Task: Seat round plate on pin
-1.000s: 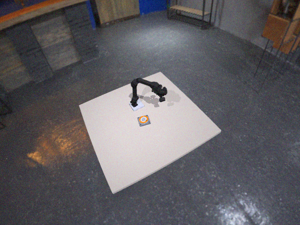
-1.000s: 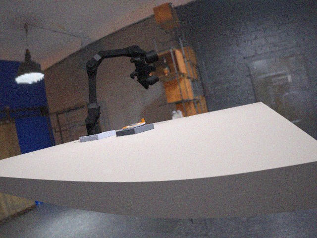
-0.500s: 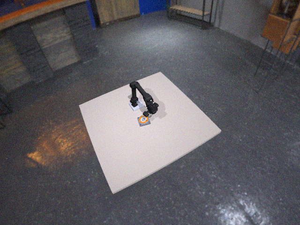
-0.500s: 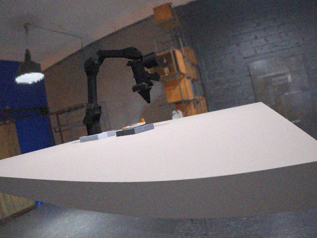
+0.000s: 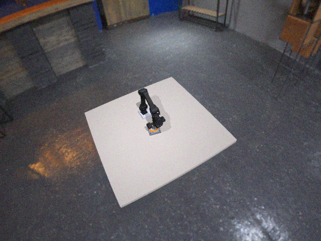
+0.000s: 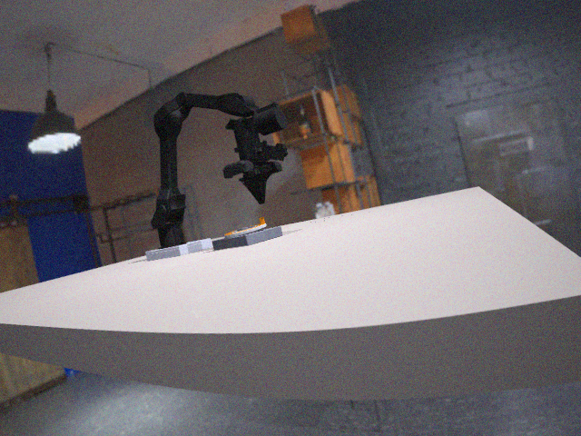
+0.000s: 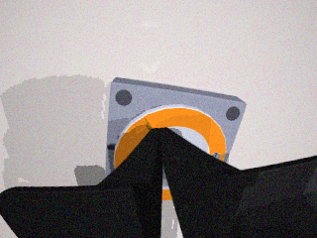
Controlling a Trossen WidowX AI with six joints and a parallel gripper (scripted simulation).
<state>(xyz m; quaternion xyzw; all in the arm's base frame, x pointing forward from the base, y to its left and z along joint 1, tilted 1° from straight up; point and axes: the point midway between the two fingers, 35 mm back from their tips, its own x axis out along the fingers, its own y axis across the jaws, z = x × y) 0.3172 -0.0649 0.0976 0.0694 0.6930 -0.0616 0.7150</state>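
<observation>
My gripper tip is 60 mm past the square grey base and 60 mm above it.
</observation>
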